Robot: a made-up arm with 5 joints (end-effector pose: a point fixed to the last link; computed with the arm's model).
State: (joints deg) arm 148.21 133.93 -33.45 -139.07 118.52
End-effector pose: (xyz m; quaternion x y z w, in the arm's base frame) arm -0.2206 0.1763 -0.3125 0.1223 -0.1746 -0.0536 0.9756
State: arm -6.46 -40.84 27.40 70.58 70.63
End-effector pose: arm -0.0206 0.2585 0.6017 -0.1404 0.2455 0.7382 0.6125
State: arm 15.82 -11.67 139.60 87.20 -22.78
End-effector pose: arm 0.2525 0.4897 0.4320 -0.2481 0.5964 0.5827 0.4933
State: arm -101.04 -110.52 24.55 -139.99 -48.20
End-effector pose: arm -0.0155 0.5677 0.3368 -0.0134 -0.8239 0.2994 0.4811
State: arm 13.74 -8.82 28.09 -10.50 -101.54
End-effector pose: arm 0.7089 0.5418 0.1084 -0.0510 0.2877 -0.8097 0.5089
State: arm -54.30 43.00 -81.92 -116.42 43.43
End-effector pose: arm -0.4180 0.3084 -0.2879 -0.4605 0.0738 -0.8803 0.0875
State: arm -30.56 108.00 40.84 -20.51 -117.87
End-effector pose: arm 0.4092 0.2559 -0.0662 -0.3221 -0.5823 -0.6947 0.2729
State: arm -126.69 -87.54 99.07 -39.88 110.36
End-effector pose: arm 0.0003 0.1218 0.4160 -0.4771 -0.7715 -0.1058 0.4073
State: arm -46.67 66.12 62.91 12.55 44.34
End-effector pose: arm -0.5252 0.5991 -0.1027 -0.5501 0.4547 0.3058 0.6302
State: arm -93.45 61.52 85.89 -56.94 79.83
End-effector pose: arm -0.8810 0.0852 -0.0042 -0.0704 0.3426 0.6959 0.6273
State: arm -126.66 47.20 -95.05 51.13 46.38
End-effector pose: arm -0.4944 0.0385 -0.2347 0.0846 -0.8929 0.4392 0.0520
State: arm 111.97 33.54 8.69 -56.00 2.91
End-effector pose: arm 0.8728 -0.5367 0.0879 0.1498 -0.1347 -0.8275 0.5241
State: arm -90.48 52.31 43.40 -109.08 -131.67
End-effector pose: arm -0.5001 0.4428 -0.4205 -0.2146 0.3907 -0.6291 0.6368
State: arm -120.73 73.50 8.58 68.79 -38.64
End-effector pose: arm -0.4354 0.1580 -0.2283 -0.2425 -0.9151 0.2093 0.2451
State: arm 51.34 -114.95 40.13 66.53 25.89
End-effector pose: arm 0.0078 0.0066 0.4169 0.2982 -0.2439 0.1459 0.9112
